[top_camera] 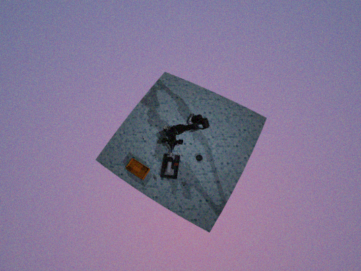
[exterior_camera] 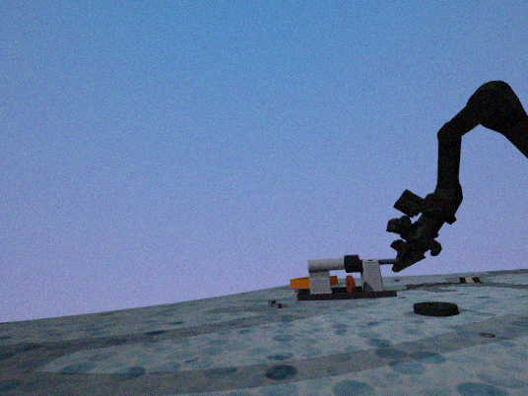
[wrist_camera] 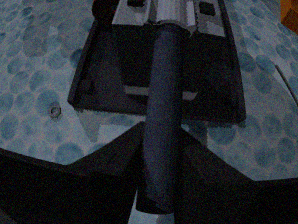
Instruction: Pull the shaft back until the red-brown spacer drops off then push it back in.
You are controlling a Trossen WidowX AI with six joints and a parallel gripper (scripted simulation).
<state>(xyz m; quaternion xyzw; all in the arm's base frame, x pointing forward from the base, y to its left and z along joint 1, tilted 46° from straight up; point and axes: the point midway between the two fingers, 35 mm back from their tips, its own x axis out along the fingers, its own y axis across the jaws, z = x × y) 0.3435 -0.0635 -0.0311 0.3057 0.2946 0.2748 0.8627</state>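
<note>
Now: the dark shaft 40 mm ahead of my gripper tip, 30 mm above it and 10 mm to the left of it. From my gripper tip the other things lie so: thin dark rod (130 mm to the right, 110 mm ahead, 50 mm below); then dark disc (250 mm to the left, 50 mm below, 40 mm behind); then orange tray (290 mm ahead, 220 mm to the right, 40 mm below).
</note>
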